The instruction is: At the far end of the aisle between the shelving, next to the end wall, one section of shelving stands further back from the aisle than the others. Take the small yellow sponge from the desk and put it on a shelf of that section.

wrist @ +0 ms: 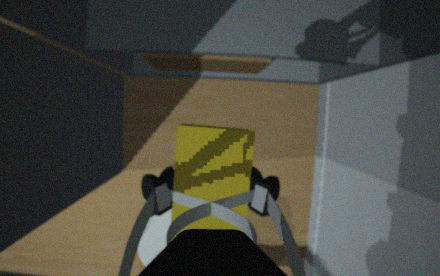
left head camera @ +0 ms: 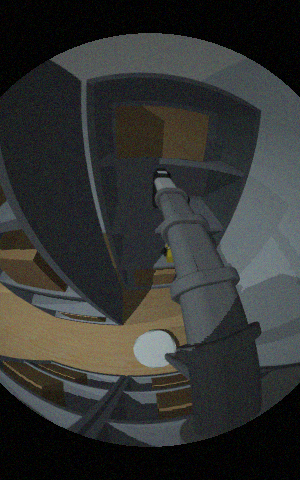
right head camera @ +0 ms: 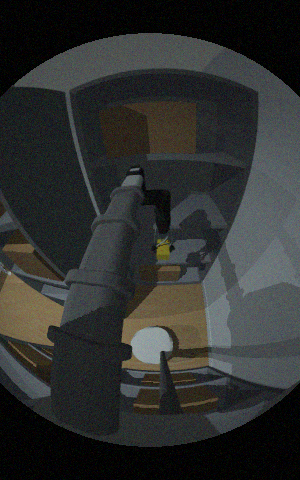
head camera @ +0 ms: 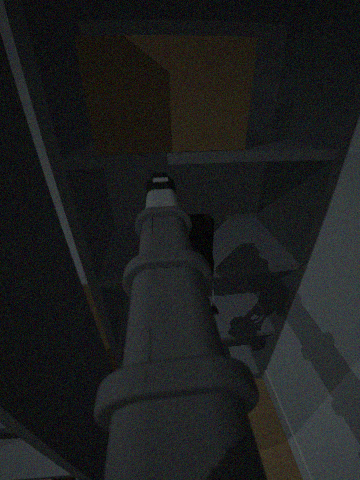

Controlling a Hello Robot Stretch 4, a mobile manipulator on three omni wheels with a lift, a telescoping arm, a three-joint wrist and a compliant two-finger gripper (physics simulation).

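Places are measured from the robot's base along level axes (x ahead, y left, z up), in millimetres.
Pixels of known places: gripper, between the fingertips: (wrist: 210, 182) (right head camera: 162, 251); robot's base, origin of its link: (left head camera: 153, 347) (right head camera: 152, 344).
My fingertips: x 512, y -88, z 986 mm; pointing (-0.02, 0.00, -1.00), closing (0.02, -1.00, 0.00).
Ahead of a thing's pixels: the offset from my fingertips to its top centre. "spot": to the spot under its first point. Level surfaces: height alone.
The yellow sponge {38 mm up, 3 mm ahead, 0 mm left} (wrist: 214, 155) (right head camera: 163, 251) (left head camera: 170, 254) is between the fingertips of my gripper (wrist: 210, 182) (right head camera: 163, 246), which is shut on it. In the head camera view the arm (head camera: 172, 310) hides the sponge. The set-back section shows its upper shelf edge {spot: 416 mm up, 233 mm ahead, 206 mm right} (head camera: 255, 157) (left head camera: 215, 166) (right head camera: 200, 159) beside the end wall. In the right head view the sponge overlaps a lower shelf of this section. In the wrist view that lower shelf board {479 mm down} (wrist: 260, 30) lies at the top, beyond the sponge, with the gripper's shadow on it; floor shows behind the sponge. The desk does not show.
The end wall (head camera: 340, 250) (right head camera: 270, 250) (wrist: 370, 175) is close on the right. A dark side panel (head camera: 45, 260) (left head camera: 50, 175) (right head camera: 40, 165) of neighbouring shelving stands left. Cardboard boxes stand on the upper shelf and the lowest shelf. A white round thing (left head camera: 155, 348) (right head camera: 151, 345) is low down.
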